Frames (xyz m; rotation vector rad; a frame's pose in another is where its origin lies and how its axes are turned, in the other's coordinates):
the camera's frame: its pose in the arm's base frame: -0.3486 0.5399 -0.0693 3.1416 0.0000 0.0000
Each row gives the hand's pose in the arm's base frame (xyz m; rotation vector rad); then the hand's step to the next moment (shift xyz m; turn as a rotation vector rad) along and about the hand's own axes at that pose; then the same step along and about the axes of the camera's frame.
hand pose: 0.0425 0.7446 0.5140 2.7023 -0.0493 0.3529
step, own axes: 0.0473 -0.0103 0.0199 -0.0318 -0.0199 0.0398
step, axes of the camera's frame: 0.0514 -0.0022 0.0097 -0.0195 -0.0015 0.0511
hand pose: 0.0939 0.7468 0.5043 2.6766 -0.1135 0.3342
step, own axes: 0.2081 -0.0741 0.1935 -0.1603 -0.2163 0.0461
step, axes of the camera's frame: 0.2529 0.0227 0.1476 -0.1165 -0.1790 0.1702
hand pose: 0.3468 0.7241 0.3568 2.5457 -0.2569 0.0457
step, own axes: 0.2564 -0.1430 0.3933 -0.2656 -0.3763 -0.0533
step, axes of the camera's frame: 0.2702 0.1442 0.3835 -0.1867 -0.3827 0.1836
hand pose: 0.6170 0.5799 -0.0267 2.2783 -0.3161 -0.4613
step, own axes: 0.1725 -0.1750 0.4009 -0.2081 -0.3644 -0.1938
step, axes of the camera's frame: 0.0015 0.2056 0.4229 -0.0766 -0.4450 0.0988
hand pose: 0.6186 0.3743 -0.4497 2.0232 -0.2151 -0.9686
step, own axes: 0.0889 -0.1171 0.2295 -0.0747 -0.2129 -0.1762
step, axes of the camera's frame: -0.1233 0.1145 0.2144 0.0316 -0.2775 0.0630
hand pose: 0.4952 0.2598 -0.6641 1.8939 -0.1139 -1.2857
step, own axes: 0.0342 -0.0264 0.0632 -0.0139 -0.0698 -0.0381
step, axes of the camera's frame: -0.0441 0.0357 0.0514 -0.0005 -0.0745 0.0311
